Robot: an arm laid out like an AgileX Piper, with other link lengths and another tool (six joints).
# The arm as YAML. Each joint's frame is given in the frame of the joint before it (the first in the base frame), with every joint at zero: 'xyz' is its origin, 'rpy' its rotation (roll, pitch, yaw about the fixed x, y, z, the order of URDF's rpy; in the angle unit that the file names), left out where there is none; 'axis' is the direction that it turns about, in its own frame. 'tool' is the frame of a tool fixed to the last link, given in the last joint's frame.
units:
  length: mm
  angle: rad
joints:
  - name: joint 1
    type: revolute
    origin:
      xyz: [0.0, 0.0, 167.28]
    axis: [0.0, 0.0, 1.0]
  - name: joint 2
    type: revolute
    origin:
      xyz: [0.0, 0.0, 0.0]
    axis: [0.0, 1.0, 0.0]
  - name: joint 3
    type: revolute
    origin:
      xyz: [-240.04, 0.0, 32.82]
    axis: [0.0, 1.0, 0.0]
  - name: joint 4
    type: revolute
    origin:
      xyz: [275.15, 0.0, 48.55]
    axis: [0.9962, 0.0, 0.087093]
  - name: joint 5
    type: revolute
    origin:
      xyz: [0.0, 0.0, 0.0]
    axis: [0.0, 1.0, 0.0]
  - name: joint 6
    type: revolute
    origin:
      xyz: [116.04, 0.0, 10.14]
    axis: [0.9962, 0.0, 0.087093]
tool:
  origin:
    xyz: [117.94, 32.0, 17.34]
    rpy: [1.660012, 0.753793, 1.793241]
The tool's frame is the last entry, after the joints.
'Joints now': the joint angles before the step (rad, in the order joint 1, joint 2, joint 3, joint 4, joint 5, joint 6). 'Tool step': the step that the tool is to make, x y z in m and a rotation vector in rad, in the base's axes. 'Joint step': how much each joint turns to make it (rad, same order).
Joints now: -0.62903, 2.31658, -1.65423, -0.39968, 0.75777, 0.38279
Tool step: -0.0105, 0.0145, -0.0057, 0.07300, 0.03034, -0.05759
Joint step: -0.00001, 0.00007, 0.00002, 0.06588, 0.07219, 0.00004
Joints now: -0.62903, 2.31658, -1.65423, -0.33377, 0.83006, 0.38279
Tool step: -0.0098, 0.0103, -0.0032, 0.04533, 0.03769, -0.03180
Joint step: 0.00187, 0.00012, -0.00037, 0.02938, 0.06087, 0.00174
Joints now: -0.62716, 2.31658, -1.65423, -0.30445, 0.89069, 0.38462
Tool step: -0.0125, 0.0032, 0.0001, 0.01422, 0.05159, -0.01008
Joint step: 0.00001, -0.00311, -0.00032, -0.01137, 0.05668, 0.00178
